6 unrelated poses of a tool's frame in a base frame.
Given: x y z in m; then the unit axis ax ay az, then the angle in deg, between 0 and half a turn.
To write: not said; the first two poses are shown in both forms.
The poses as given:
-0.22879 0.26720 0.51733 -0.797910 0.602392 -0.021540 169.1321
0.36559 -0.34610 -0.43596 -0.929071 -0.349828 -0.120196 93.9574
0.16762 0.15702 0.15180 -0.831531 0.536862 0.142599 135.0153
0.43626 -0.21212 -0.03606 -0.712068 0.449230 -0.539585 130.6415
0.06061 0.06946 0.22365 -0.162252 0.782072 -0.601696 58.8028
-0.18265 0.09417 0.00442 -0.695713 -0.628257 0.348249 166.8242
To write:
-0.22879 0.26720 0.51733 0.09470 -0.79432 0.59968 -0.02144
0.36559 -0.34610 -0.43596 0.68227 -0.67924 -0.25576 -0.08788
0.16762 0.15702 0.15180 0.38256 -0.76828 0.49602 0.13175
0.43626 -0.21212 -0.03606 0.41754 -0.64703 0.40820 -0.49030
0.06061 0.06946 0.22365 0.87120 -0.07965 0.38394 -0.29539
-0.18265 0.09417 0.00442 0.11473 -0.69112 -0.62411 0.34595

